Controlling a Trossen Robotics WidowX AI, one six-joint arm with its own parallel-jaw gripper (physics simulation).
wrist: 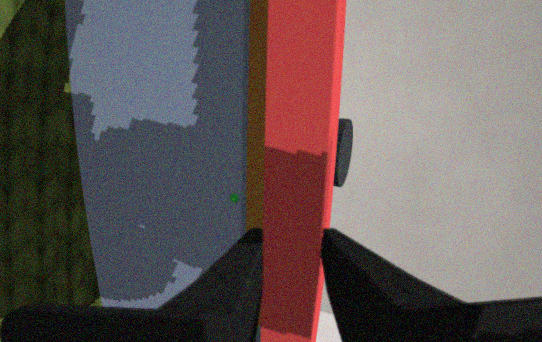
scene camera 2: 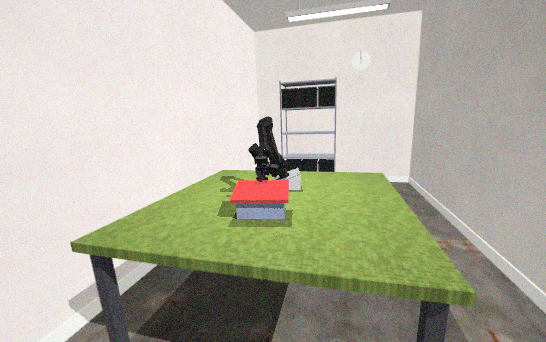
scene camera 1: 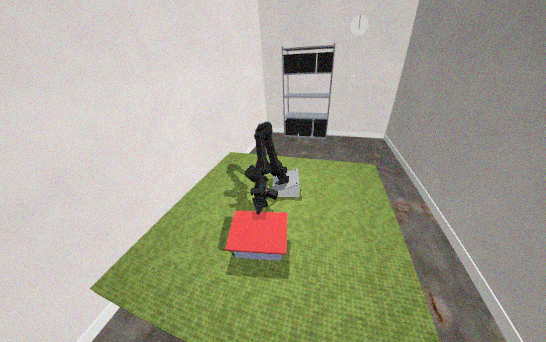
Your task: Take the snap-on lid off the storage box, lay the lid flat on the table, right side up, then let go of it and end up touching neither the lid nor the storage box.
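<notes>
The storage box, blue-grey, stands on the green table. The red lid lies over it, right side up, and looks tilted, with its arm-side edge raised and its front edge low at the box. In the wrist view a narrow brown strip shows between the box wall and the lid's rim. My gripper is shut on the lid's rim at the arm side, one finger on the top and one below. Contact at the far side is hidden.
The arm's grey base plate stands behind the box on the green table. A metal shelf unit stands by the back wall. A dark round object shows past the lid's edge; what it is I cannot tell.
</notes>
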